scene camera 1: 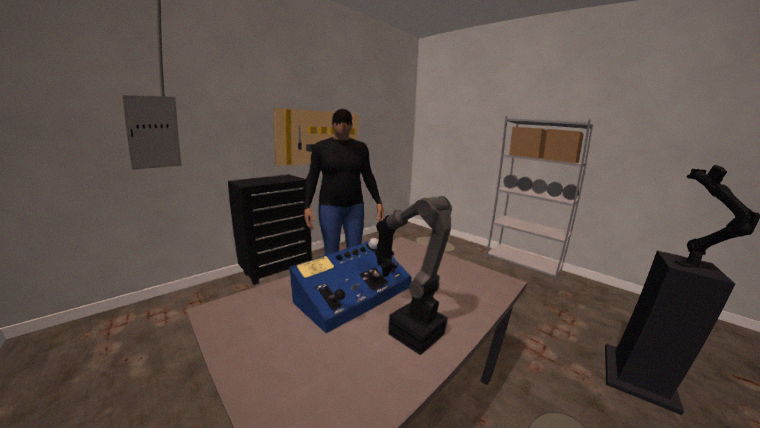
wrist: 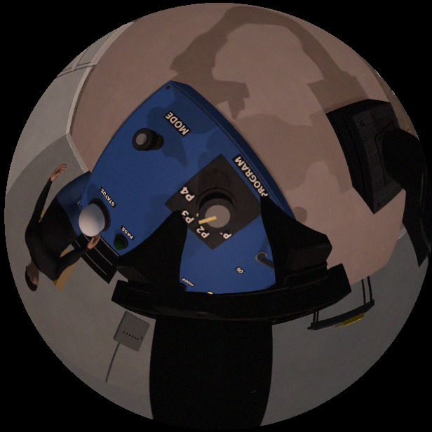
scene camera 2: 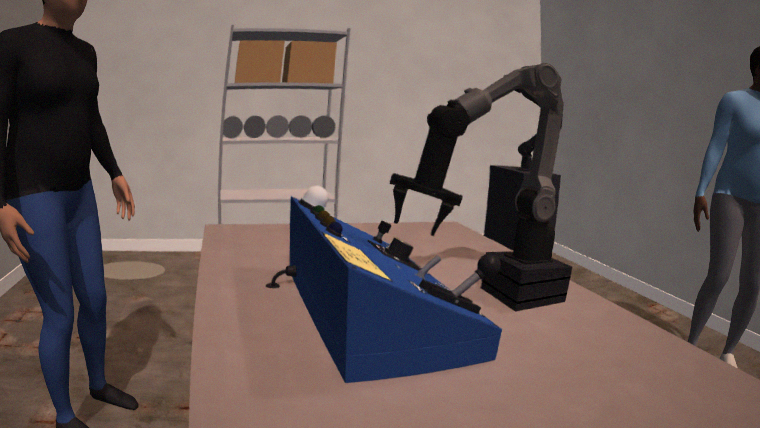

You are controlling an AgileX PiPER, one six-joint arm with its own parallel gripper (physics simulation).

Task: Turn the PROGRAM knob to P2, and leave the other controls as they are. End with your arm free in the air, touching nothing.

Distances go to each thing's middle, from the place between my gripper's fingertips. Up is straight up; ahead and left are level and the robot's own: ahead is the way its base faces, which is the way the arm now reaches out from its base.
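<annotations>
The blue console (scene camera 2: 379,317) is 12 cm ahead of my hand, and it is also 6 cm to the left of my hand and 5 cm below it. As for the ball-topped lever (scene camera 2: 489,265), I see it 25 cm to the left of my hand, 2 cm ahead of it and 2 cm below it.
</annotations>
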